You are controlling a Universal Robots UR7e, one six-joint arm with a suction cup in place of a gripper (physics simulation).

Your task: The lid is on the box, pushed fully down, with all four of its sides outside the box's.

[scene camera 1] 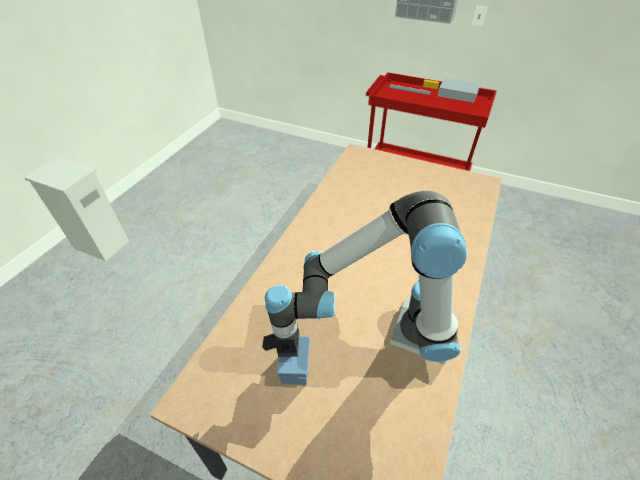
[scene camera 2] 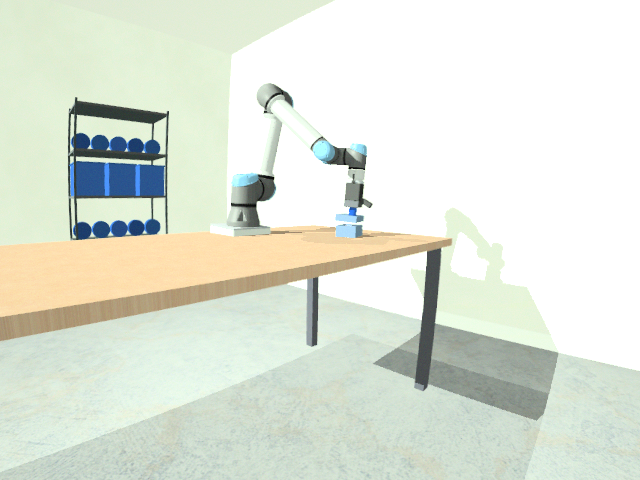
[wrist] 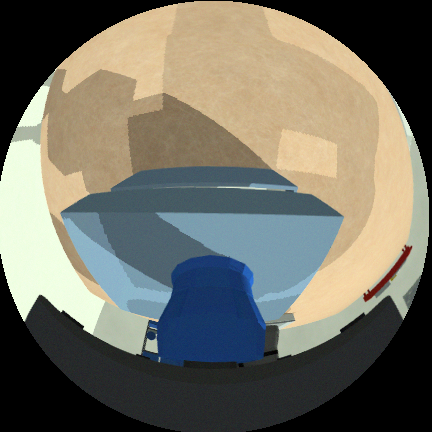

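Pixels of known places: hand at its tool point: (scene camera 2: 352, 218) (wrist: 211, 263); arm's base at its link origin: (scene camera 2: 243, 225).
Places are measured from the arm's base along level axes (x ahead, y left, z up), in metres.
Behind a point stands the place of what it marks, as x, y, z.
Observation:
The light-blue lid (scene camera 1: 298, 364) {0.356, 0.305, 0.058} (scene camera 2: 349, 218) {0.416, 0.217, 0.044} (wrist: 270, 237) {0.428, 0.257, 0.054} hangs level under my suction gripper (scene camera 2: 352, 212) (wrist: 212, 267), whose blue cup touches its top face. The gripper is shut on the lid. The light-blue box (scene camera 2: 348, 231) {0.413, 0.217, -0.010} (wrist: 205, 176) {0.425, 0.281, 0.001} stands upright on the table directly below. In scene camera 2 a narrow gap shows between the lid's lower edge and the box's top, so the two are apart. In the wrist view a thin strip of the box's opening shows past the lid's near edge. The box's far sides are hidden by the lid.
The wooden table (scene camera 1: 413, 173) {0.187, -0.985, -0.036} (scene camera 2: 180, 258) {0.391, -0.526, -0.035} carries the arm's base plate (scene camera 1: 403, 330) {0.060, 0.046, 0.018} (scene camera 2: 222, 229) {-0.009, -0.108, -0.013}, to the right of the box in scene camera 1. A red cart (scene camera 1: 429, 109) stands beyond the table's far end. A shelf rack (scene camera 2: 167, 170) and a grey cabinet (scene camera 1: 85, 217) stand away from the table.

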